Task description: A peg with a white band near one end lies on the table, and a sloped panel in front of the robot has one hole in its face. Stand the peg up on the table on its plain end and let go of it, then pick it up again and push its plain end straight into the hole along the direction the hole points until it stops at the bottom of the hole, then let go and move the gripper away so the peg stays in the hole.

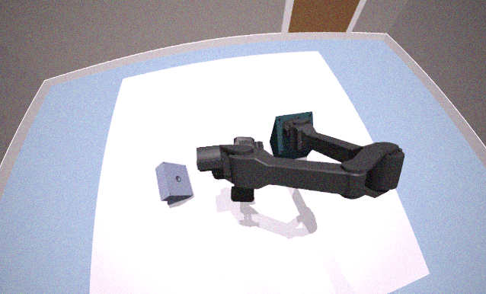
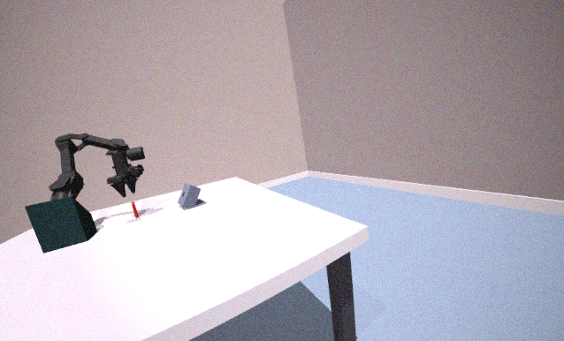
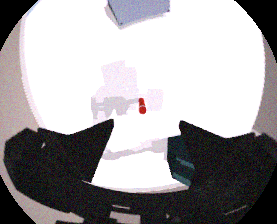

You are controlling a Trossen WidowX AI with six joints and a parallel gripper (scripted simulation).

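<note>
Right now the red peg is 60 mm below my gripper tip. Round my gripper tip: grey sloped panel: 250 mm ahead, 60 mm to the right, 70 mm below.
</note>
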